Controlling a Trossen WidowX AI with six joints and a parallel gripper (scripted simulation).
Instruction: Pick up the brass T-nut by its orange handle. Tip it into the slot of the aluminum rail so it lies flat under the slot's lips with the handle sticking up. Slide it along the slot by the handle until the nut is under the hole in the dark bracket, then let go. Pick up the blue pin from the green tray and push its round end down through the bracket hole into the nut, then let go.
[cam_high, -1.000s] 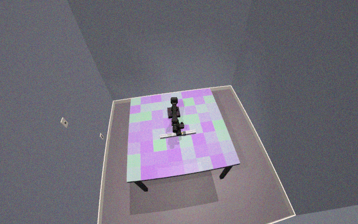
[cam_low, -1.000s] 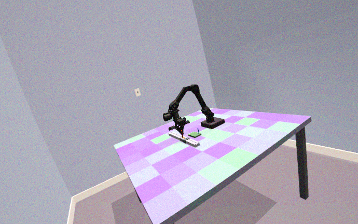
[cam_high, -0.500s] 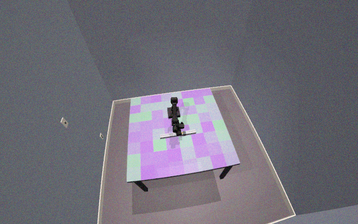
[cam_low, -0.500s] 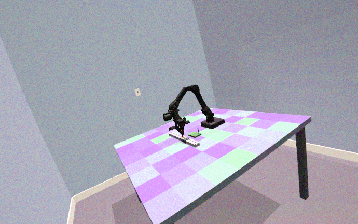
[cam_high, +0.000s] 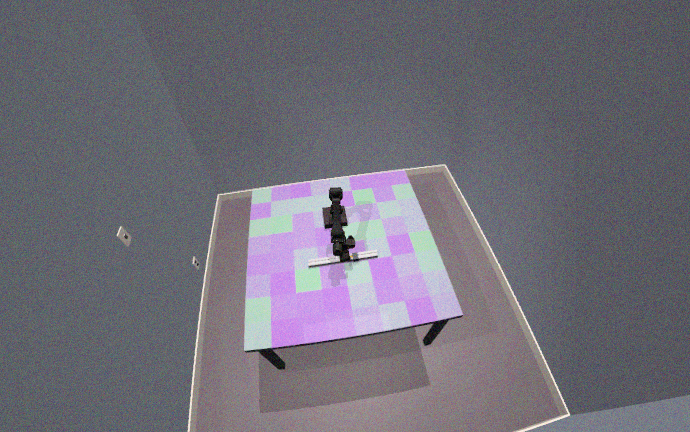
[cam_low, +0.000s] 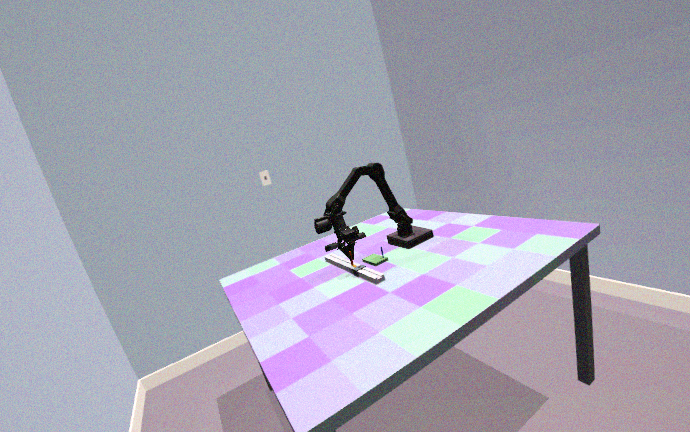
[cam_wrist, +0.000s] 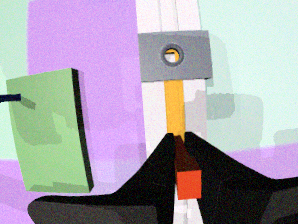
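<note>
Right now my gripper tip is 140 mm past the blue pin, 10 mm to the right of it and 20 mm above it. Also, from my gripper tip: green tray 120 mm behind, 40 mm below.
</note>
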